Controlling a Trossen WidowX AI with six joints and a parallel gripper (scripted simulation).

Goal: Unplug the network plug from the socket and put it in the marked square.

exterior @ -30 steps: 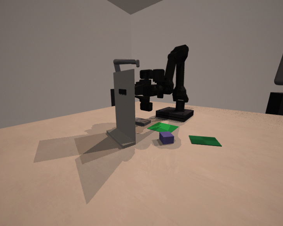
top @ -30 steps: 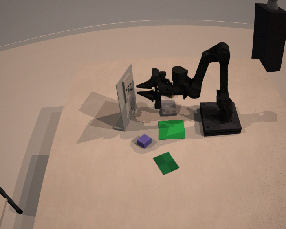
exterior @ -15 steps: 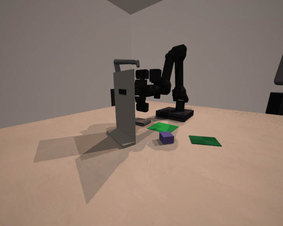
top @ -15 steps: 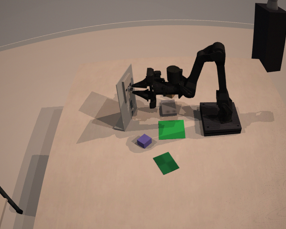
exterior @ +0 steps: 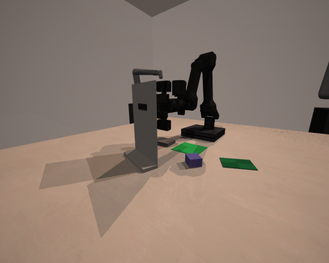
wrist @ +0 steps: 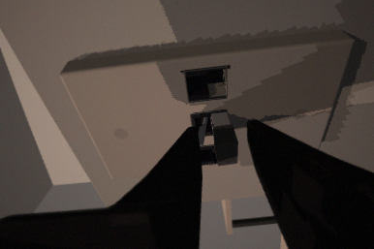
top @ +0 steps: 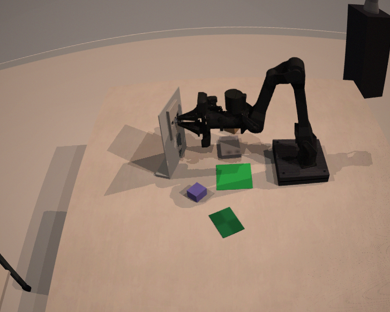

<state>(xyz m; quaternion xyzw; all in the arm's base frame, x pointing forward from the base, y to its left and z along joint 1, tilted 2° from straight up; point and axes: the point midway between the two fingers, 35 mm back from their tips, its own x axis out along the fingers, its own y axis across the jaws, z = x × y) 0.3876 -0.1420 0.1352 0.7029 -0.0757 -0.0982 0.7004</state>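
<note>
Now: gripper tip right at the grey network plug. Round my gripper tip: grey upright panel: 70 mm below, 20 mm ahead, 10 mm to the right; flat grey block: 180 mm below, 180 mm behind, 30 mm to the right; purple cube: 170 mm below, 160 mm to the left, 20 mm behind.
</note>
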